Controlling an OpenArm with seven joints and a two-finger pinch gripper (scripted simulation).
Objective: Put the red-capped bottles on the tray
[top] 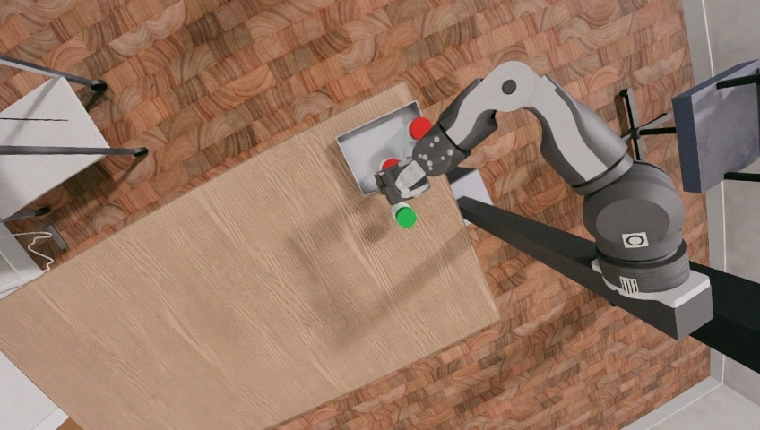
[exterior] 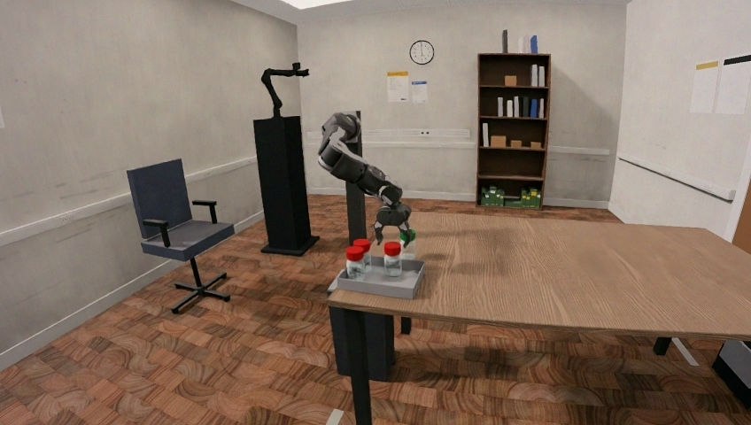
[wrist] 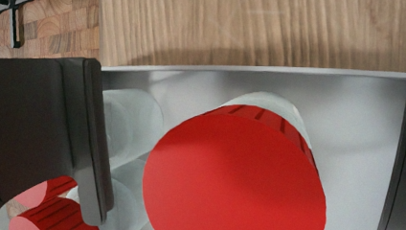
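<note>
Right now my hand is 20 mm past the grey tray, 60 mm to the left of it and 90 mm above it. Also, from my hand: green-capped bottle (30 mm ahead, 120 mm to the left, 60 mm below).
</note>
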